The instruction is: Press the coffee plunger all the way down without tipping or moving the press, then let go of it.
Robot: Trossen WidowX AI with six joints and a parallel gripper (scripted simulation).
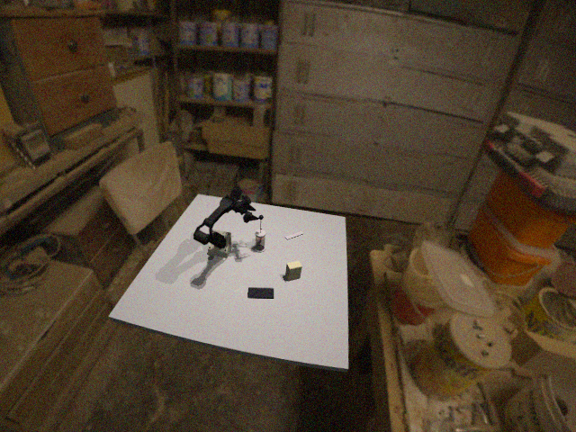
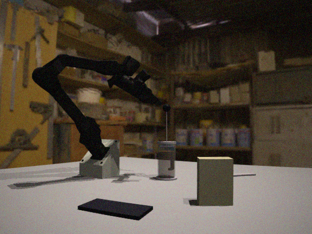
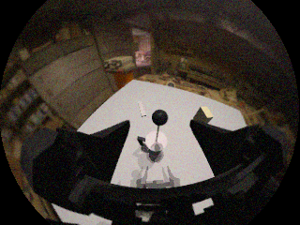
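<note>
Now: the glass coffee press 20 mm ahead of my gripper tip, 20 mm to the left of it and 160 mm below it.
</note>
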